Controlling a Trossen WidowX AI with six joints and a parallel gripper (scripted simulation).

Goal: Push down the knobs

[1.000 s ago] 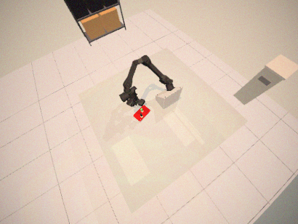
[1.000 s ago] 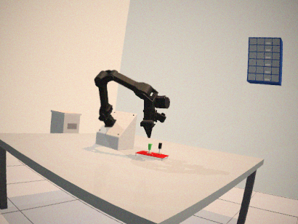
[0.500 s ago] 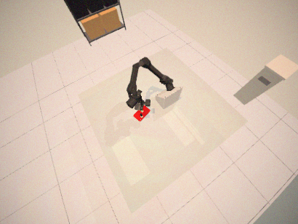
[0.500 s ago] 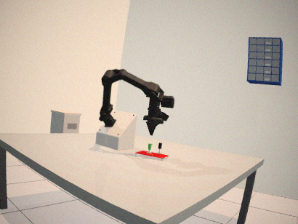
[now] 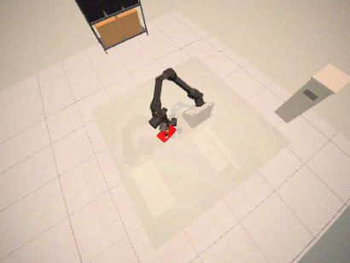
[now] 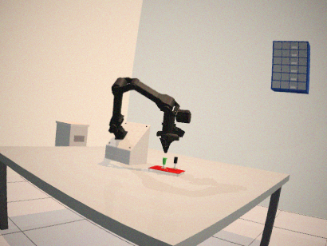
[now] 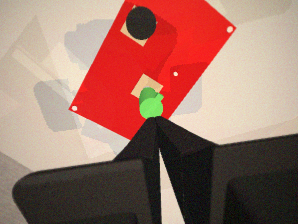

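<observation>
Now: gripper tip 40 mm above the green knob. Round my gripper tip: black knob: 40 mm ahead, 40 mm to the left, 40 mm below.
</observation>
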